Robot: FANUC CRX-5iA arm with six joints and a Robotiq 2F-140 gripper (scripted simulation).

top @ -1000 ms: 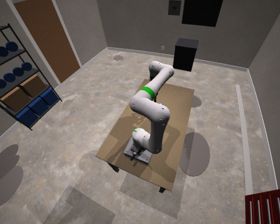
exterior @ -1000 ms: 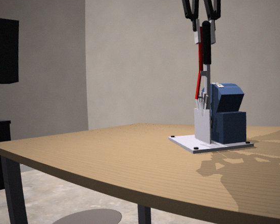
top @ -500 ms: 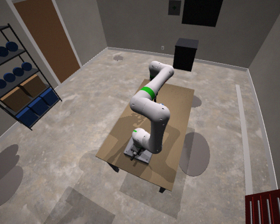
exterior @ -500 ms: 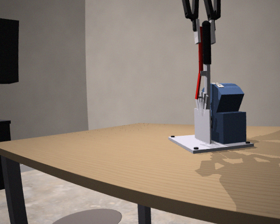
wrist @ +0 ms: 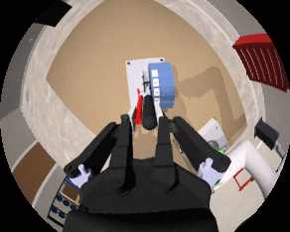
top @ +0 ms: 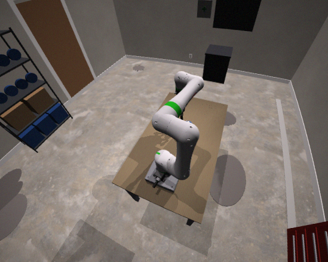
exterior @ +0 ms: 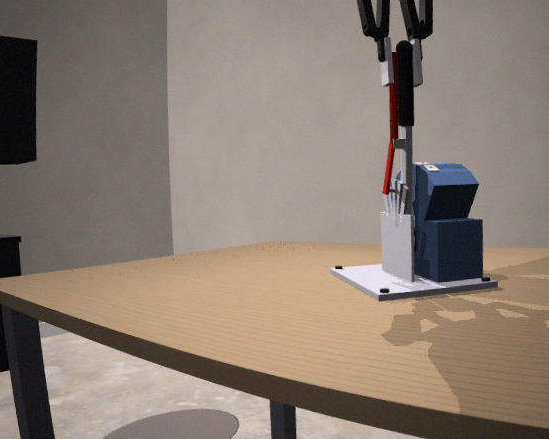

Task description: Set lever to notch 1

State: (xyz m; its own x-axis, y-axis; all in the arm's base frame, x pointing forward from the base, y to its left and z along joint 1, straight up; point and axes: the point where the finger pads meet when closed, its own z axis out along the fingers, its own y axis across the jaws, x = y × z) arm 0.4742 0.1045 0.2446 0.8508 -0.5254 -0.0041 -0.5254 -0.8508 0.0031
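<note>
Now: hand 20 mm short of the red bar and 110 mm above it.
</note>
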